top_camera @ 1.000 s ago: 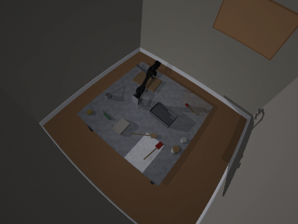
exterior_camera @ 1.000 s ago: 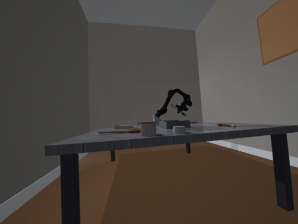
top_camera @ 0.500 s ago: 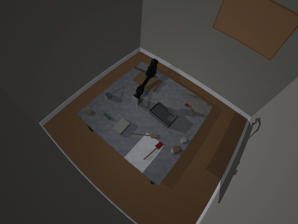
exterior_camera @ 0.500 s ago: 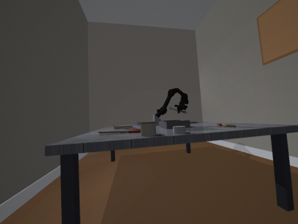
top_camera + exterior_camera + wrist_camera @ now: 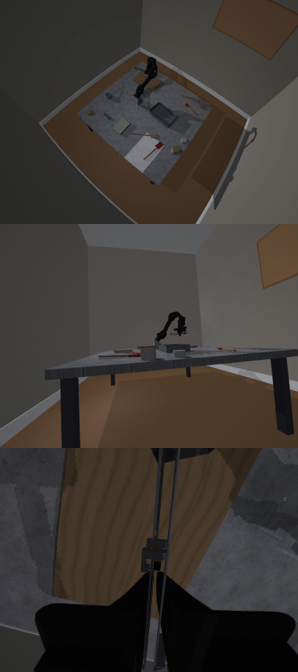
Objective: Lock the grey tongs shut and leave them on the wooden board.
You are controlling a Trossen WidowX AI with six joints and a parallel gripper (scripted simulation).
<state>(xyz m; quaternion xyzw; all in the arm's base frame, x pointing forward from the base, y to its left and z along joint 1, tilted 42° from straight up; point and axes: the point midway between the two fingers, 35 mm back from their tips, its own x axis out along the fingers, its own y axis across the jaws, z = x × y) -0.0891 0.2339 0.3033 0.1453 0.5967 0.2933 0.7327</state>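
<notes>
The wooden board lies 140 mm below my gripper tip and 10 mm to the left of it. Round my gripper tip: green-handled tool 760 mm to the right, 140 mm below, 140 mm behind; beige block 780 mm to the right, 140 mm below, 140 mm ahead; roasting tin 470 mm ahead, 370 mm to the right, 120 mm below.
</notes>
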